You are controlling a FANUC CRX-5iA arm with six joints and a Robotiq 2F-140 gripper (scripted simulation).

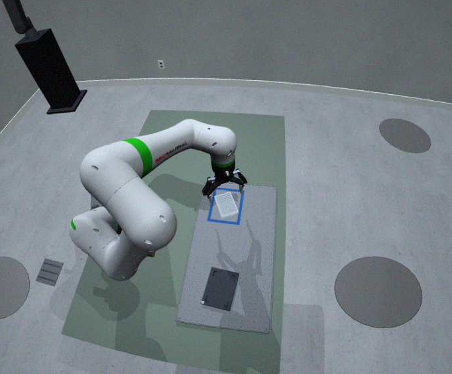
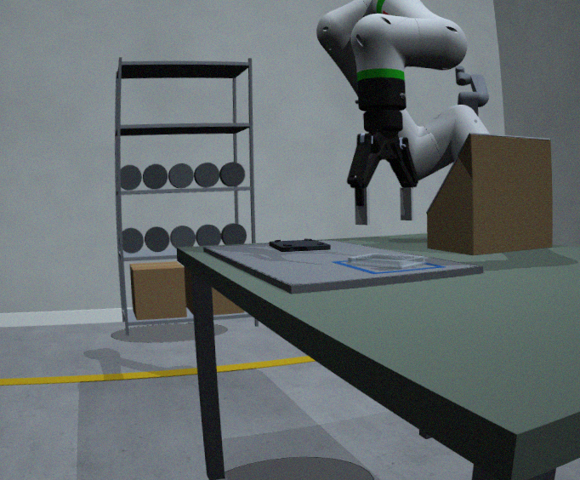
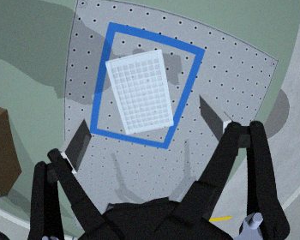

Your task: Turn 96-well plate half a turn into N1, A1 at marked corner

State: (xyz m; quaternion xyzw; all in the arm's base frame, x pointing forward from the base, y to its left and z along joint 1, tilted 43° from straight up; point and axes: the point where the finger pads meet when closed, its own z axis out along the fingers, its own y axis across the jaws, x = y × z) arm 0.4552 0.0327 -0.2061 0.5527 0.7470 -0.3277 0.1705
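My gripper is now 80 mm above the white 96-well plate. Round my hand: dark plate nest N1: 410 mm to the right, 80 mm below, 20 mm behind; then white mark: 470 mm to the right, 90 mm behind, 80 mm below.
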